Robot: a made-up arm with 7 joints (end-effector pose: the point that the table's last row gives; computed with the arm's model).
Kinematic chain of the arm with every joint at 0, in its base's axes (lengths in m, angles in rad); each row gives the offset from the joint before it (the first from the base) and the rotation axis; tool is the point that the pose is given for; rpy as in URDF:
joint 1: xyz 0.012 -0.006 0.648 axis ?
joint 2: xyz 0 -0.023 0.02 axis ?
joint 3: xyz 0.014 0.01 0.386 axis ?
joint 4: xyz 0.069 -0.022 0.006 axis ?
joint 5: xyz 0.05 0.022 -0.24 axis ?
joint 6: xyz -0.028 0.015 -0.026 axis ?
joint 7: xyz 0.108 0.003 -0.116 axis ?
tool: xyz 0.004 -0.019 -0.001 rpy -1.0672 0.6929 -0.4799
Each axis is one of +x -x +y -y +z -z.
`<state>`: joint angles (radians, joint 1 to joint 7).
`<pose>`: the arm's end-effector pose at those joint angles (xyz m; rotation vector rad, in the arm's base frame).
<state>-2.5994 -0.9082 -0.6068 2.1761 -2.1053 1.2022 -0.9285</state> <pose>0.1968 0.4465 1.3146 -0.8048 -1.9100 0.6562</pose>
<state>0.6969 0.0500 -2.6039 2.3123 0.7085 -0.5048 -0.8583</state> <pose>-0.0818 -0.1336 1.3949 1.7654 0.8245 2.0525</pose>
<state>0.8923 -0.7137 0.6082 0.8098 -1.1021 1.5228 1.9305</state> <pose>0.0679 0.1711 0.9767 -0.4151 -0.4384 -0.8718</pose>
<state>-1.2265 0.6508 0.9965 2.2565 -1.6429 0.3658 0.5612</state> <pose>0.4857 -0.4384 1.1036 -1.3146 -0.4217 -1.1951</pose>
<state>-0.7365 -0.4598 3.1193 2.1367 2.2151 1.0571 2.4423</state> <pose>-0.4789 0.3651 1.1612 1.6478 -2.2937 0.3532</pose>
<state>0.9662 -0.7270 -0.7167 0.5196 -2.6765 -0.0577 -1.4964</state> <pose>0.1835 0.0167 0.8240 1.2621 1.1967 -0.8670</pose>
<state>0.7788 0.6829 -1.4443 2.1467 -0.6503 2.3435 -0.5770</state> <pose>0.4501 -0.1088 1.0510 -1.4880 1.8527 -0.6240</pose>
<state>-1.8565 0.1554 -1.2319 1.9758 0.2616 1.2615 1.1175</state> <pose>-0.4722 -0.1454 1.1260 -0.8145 0.1240 2.1717</pose>
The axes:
joint 1: +z
joint 2: +y
joint 3: +z
joint 4: -y
joint 5: -z
joint 6: +y
joint 7: -z

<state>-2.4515 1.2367 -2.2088 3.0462 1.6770 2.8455 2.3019</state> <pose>-0.5053 -0.3107 0.7309 -0.7827 -0.4583 0.4657</pose>
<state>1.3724 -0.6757 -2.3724 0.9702 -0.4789 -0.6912 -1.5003</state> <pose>0.2731 -0.4639 0.8311 -1.8701 -0.2389 -0.3198</pose>
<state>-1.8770 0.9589 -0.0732 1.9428 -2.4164 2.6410 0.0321</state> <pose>-0.3236 -0.5787 0.8684 0.3432 -1.9394 0.0745</pose>
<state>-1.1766 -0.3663 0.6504 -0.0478 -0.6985 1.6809 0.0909</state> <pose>-0.0666 -0.0884 0.7209 -1.1540 2.4627 0.2833</pose>
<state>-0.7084 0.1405 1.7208 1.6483 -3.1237 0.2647 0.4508</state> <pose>0.3099 0.3373 1.1042 1.9673 2.2850 -0.0187</pose>
